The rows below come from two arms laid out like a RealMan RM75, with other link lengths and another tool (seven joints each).
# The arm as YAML. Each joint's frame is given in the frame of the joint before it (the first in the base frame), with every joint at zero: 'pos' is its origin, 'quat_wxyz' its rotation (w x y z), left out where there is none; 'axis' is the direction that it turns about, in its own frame. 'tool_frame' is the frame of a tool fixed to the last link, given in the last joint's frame.
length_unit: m
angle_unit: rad
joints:
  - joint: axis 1
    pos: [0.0, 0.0, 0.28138]
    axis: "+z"
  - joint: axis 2
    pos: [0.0, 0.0, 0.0]
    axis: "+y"
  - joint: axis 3
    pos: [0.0, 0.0, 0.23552]
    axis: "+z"
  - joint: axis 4
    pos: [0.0, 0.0, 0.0]
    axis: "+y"
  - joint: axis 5
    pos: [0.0, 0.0, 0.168]
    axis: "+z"
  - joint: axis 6
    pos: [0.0, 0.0, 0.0]
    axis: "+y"
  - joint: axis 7
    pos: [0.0, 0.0, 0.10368]
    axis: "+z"
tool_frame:
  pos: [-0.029, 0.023, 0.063]
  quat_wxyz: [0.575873, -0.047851, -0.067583, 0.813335]
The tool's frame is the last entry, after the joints.
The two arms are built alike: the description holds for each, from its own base.
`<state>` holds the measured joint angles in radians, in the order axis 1, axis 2, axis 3, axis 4, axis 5, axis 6, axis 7, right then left.
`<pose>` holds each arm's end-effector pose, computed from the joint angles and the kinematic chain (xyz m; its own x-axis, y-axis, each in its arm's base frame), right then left.
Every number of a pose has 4 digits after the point.
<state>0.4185 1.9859 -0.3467 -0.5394 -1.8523 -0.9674 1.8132 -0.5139 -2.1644 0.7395 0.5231 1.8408 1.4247 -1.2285</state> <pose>0.3291 0.3455 0.1561 -0.9752 0.1870 0.1188 0.1607 0.2284 0.9602 -0.2071 0.2626 -0.0304 0.2371 -0.9079 -0.3456 -0.9132 -0.0869 -0.3981</pose>
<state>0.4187 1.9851 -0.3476 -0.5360 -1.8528 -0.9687 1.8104 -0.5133 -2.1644 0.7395 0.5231 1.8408 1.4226 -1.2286</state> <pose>0.3290 0.3453 0.1553 -0.9755 0.1857 0.1176 0.1598 0.2319 0.9595 -0.2075 0.2627 -0.0305 0.2385 -0.9071 -0.3468 -0.9135 -0.0884 -0.3971</pose>
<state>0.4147 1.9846 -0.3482 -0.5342 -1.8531 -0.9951 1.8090 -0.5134 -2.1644 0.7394 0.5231 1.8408 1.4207 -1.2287</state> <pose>0.3264 0.3433 0.1534 -0.9774 0.1697 0.1258 0.1657 0.2460 0.9550 -0.2077 0.2630 -0.0305 0.2393 -0.9065 -0.3480 -0.9138 -0.0891 -0.3962</pose>
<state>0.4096 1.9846 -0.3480 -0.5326 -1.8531 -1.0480 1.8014 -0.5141 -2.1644 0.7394 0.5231 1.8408 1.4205 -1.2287</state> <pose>0.3198 0.3399 0.1499 -0.9813 0.1323 0.1395 0.1714 0.2730 0.9466 -0.2075 0.2631 -0.0305 0.2387 -0.9066 -0.3481 -0.9139 -0.0885 -0.3961</pose>
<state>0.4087 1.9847 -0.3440 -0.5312 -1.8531 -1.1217 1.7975 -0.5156 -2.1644 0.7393 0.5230 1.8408 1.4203 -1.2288</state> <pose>0.3090 0.3365 0.1465 -0.9828 0.0777 0.1673 0.1832 0.3070 0.9339 -0.2072 0.2635 -0.0305 0.2376 -0.9068 -0.3481 -0.9140 -0.0874 -0.3961</pose>
